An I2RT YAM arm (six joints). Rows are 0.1 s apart.
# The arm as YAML. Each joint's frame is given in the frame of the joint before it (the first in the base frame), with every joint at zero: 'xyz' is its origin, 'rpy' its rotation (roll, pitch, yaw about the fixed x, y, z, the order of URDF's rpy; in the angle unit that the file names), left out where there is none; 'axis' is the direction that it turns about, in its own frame. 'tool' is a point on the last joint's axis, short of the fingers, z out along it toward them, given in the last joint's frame.
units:
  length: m
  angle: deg
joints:
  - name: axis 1
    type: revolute
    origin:
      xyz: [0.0, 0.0, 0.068]
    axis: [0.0, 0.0, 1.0]
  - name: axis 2
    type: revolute
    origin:
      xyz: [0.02, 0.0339, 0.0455]
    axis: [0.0, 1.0, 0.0]
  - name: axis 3
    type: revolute
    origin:
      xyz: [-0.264, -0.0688, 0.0]
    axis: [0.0, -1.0, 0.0]
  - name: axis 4
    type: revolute
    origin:
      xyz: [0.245, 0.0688, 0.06]
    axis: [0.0, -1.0, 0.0]
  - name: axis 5
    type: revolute
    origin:
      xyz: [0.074, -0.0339, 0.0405]
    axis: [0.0, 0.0, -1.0]
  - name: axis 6
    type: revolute
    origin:
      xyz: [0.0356, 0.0, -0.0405]
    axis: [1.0, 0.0, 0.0]
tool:
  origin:
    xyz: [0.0, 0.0, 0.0]
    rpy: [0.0, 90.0, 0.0]
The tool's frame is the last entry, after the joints.
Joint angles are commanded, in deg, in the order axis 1, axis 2, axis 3, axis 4, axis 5, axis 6. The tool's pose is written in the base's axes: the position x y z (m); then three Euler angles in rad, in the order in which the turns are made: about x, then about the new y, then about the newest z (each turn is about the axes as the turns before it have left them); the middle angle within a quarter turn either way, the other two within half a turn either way. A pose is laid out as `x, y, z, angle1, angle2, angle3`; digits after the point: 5 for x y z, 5 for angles.
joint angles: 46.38 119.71 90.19 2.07 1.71 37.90
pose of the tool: 0.33939, 0.35461, 0.22377, -2.20872, 0.68611, 2.65585
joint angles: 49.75 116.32 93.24 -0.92 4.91 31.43
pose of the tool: 0.31632, 0.36894, 0.26476, -2.13570, 0.71210, 2.47390
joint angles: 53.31 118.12 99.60 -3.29 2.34 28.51
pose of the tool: 0.29843, 0.39809, 0.28470, -2.04713, 0.62734, 2.34614
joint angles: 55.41 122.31 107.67 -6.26 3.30 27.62
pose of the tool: 0.29442, 0.42334, 0.29368, -2.02195, 0.61488, 2.30340
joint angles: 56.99 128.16 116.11 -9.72 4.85 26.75
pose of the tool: 0.29502, 0.44860, 0.28801, -2.03947, 0.61263, 2.28722
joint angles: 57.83 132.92 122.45 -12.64 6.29 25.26
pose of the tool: 0.29732, 0.46535, 0.27837, -2.06998, 0.61811, 2.27099
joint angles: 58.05 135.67 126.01 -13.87 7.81 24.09
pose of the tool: 0.30078, 0.47314, 0.27239, -2.08583, 0.63849, 2.25747
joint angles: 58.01 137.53 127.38 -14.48 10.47 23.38
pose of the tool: 0.30511, 0.47625, 0.26221, -2.12520, 0.67857, 2.26642
